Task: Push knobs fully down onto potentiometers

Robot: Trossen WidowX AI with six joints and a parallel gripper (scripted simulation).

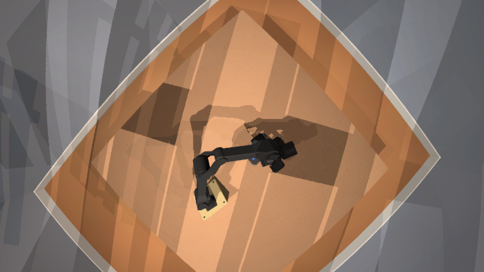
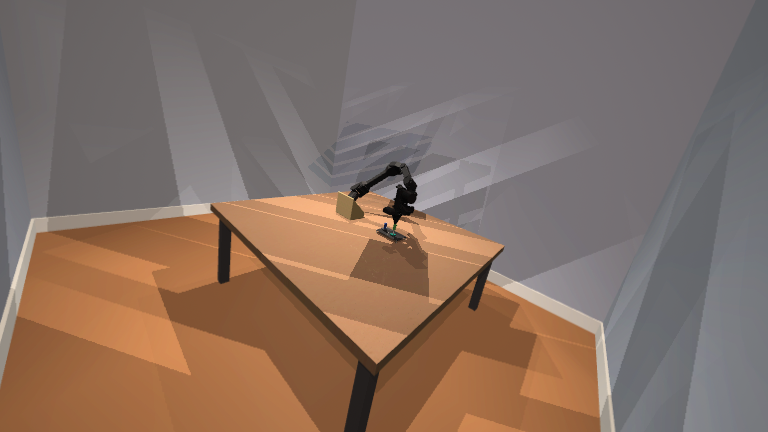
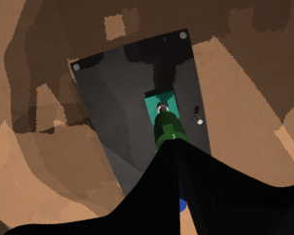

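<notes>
My gripper tip is 70 mm past the blue knob and 40 mm above it. Round my gripper tip: green knob (10 mm below).
</notes>
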